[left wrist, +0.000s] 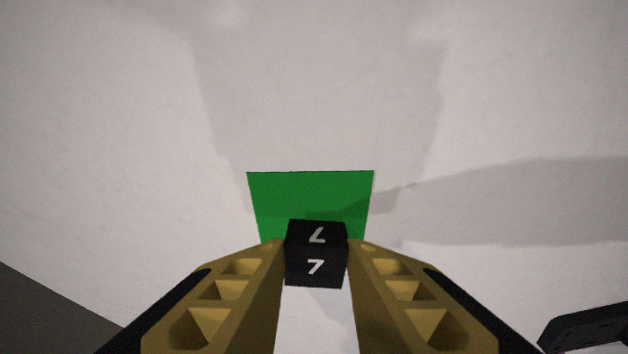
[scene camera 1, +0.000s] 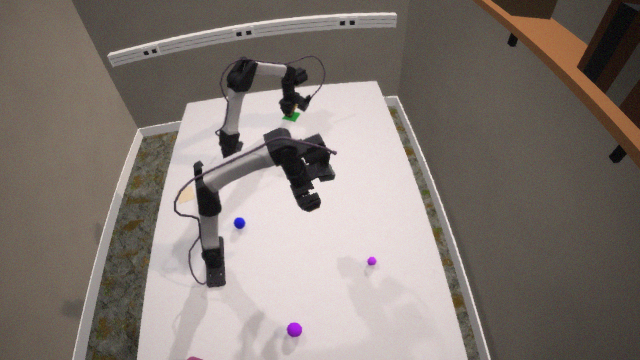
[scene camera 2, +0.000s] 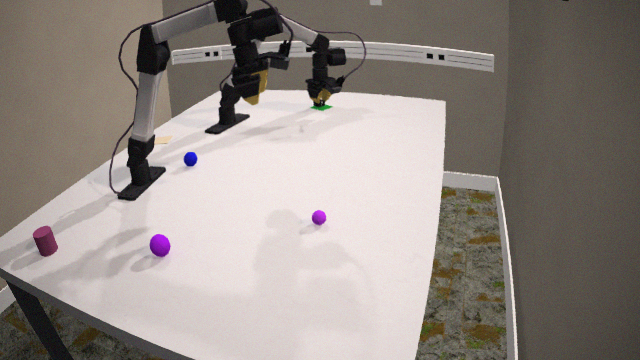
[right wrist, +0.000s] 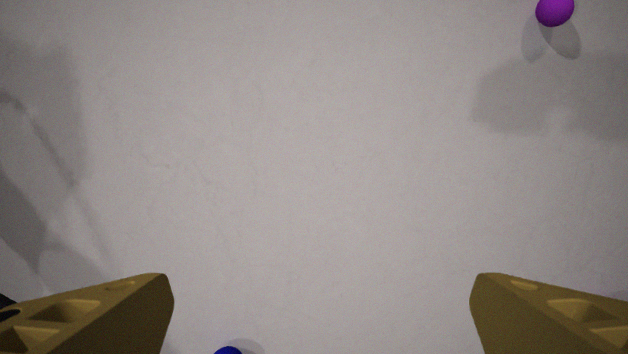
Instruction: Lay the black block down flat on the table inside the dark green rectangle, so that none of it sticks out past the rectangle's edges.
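Frame: origin at the left arm's base, x ahead, y left, z up, level; metres.
Where they show: left gripper, between the fingertips: (left wrist: 316,246) (scene camera 1: 291,113) (scene camera 2: 320,102); right gripper, between the fingertips: (scene camera 1: 307,194) (scene camera 2: 258,98) (right wrist: 321,290); left arm's base, origin of its link: (scene camera 2: 228,124); right arm's base, origin of its link: (scene camera 1: 215,261) (scene camera 2: 142,183).
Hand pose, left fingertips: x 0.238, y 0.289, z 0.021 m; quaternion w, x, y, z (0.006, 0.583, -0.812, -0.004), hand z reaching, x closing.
Note:
Things, the pixels of their top centre, and the offset from my left fingertips. "*": a spot on its surface instead. Level surfaces: height alone.
- black block, centre of its top: (left wrist: 315,269) 0.006 m up, 0.010 m back, 0.004 m left
- blue ball, centre of its top: (scene camera 2: 189,152) (scene camera 1: 238,220) 0.023 m up, 0.111 m back, 0.630 m right
- large purple ball, centre of its top: (scene camera 2: 157,235) (scene camera 1: 293,328) 0.027 m up, 0.144 m ahead, 1.010 m right
- smaller purple ball, centre of its top: (right wrist: 566,4) (scene camera 2: 318,211) (scene camera 1: 372,259) 0.010 m up, 0.382 m ahead, 0.750 m right
- maroon cylinder, centre of its top: (scene camera 2: 41,231) 0.034 m up, 0.154 m back, 1.178 m right
- tan patch, a spot on its surface: (scene camera 2: 163,140) (scene camera 1: 187,194) * 0.019 m down, 0.388 m back, 0.502 m right
- white table, height of its surface: 0.021 m down
The black block (left wrist: 316,254), with a white 7 on two visible faces, is between the fingertips of my left gripper (left wrist: 316,246) (scene camera 2: 320,101), which is shut on it. In the left wrist view the block overlaps the near part of the dark green rectangle (left wrist: 300,192) (scene camera 1: 291,117) (scene camera 2: 327,107). The block is low over the table; whether it touches cannot be told. The rectangle's near edge is hidden behind the block and fingers. My right gripper (right wrist: 321,290) is open and empty, high above the table.
A blue ball (scene camera 1: 239,223) (scene camera 2: 190,159) (right wrist: 228,350), a large purple ball (scene camera 1: 294,329) (scene camera 2: 160,245), a smaller purple ball (scene camera 1: 372,261) (scene camera 2: 319,217) (right wrist: 554,11), a maroon cylinder (scene camera 2: 46,241) and a tan patch (scene camera 1: 186,194) (scene camera 2: 163,140) are on the white table (scene camera 1: 350,220) (scene camera 2: 250,200).

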